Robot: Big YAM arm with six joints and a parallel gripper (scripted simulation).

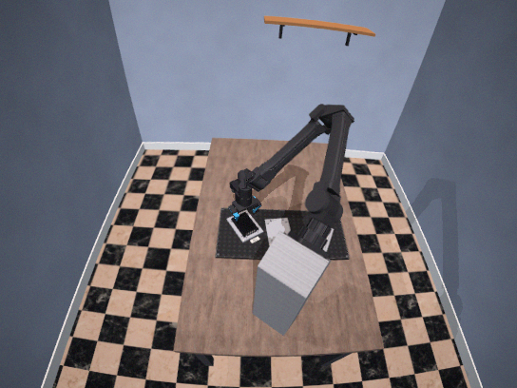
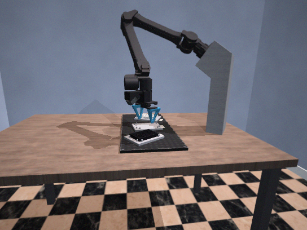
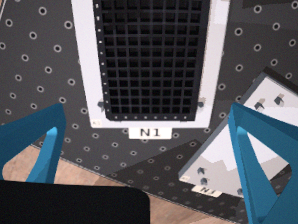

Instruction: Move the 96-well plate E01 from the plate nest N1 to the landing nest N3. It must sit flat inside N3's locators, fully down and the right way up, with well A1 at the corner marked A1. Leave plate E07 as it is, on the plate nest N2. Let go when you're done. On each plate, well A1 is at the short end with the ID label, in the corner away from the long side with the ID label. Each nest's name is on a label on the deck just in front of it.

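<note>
Right now my hand is 1 cm short of the black 96-well plate and 8 cm above it. Round my hand: white nest: 1 cm ahead, 9 cm below; nest label: 9 cm behind, 2 cm to the right, 10 cm below; white well plate: 18 cm behind, 33 cm to the right, 8 cm below.
</note>
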